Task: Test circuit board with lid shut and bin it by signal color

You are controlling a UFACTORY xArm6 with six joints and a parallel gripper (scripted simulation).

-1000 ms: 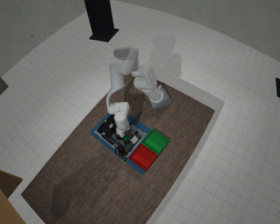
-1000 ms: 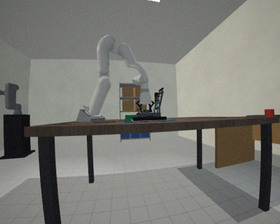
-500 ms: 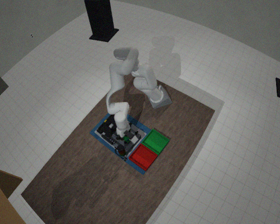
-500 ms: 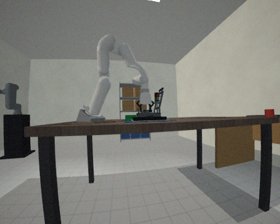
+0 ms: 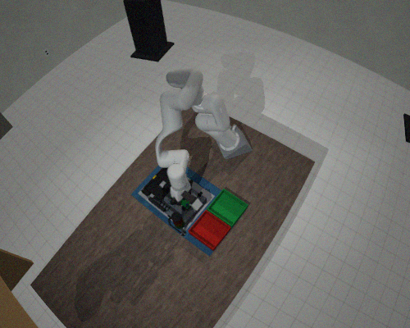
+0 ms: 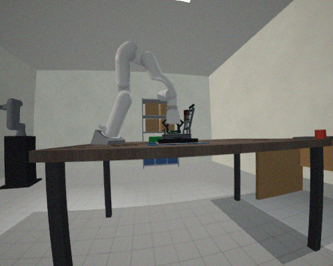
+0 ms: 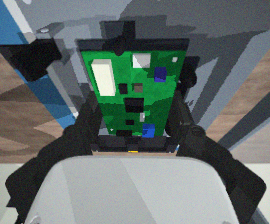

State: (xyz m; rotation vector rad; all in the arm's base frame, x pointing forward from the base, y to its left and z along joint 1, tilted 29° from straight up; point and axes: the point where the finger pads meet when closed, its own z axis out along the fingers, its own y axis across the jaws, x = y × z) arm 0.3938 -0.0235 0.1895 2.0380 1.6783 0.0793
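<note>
The green circuit board is right at my hand. Also, from my hand: tester lid: 12 cm ahead, 3 cm to the right, 10 cm above; tester plate: 1 cm ahead, 1 cm below; black latch block: 5 cm behind, 7 cm to the left, 1 cm above.
</note>
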